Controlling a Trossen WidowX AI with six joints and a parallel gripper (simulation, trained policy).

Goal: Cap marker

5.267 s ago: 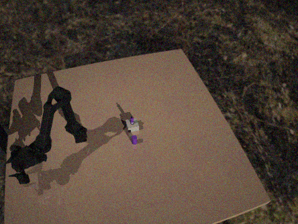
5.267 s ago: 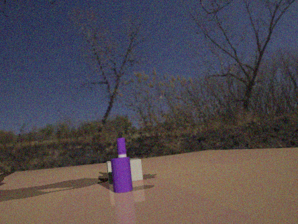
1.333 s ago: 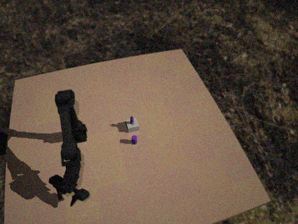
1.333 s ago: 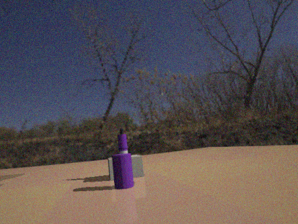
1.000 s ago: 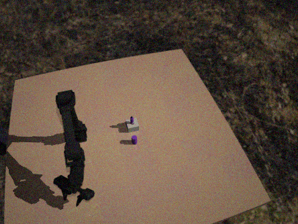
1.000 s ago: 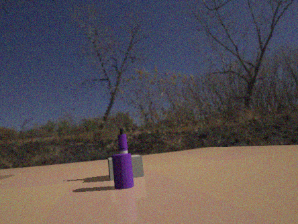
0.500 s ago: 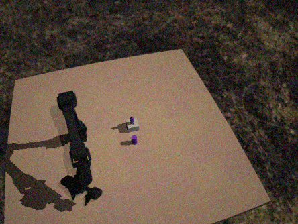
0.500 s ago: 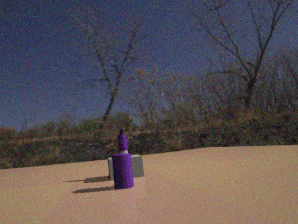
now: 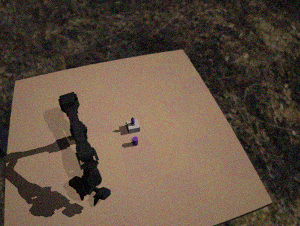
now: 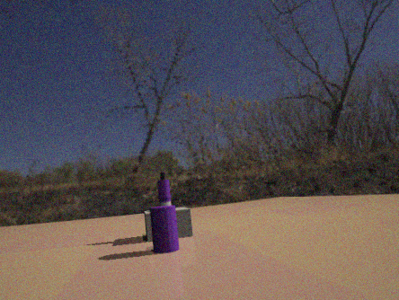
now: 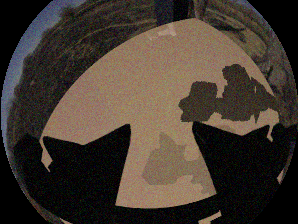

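My gripper tip is 290 mm short of the purple cap, 300 mm to the right of it and 40 mm above it. From my gripper tip the other things lie so: pale holder block (310 mm ahead, 410 mm to the left, 40 mm below).
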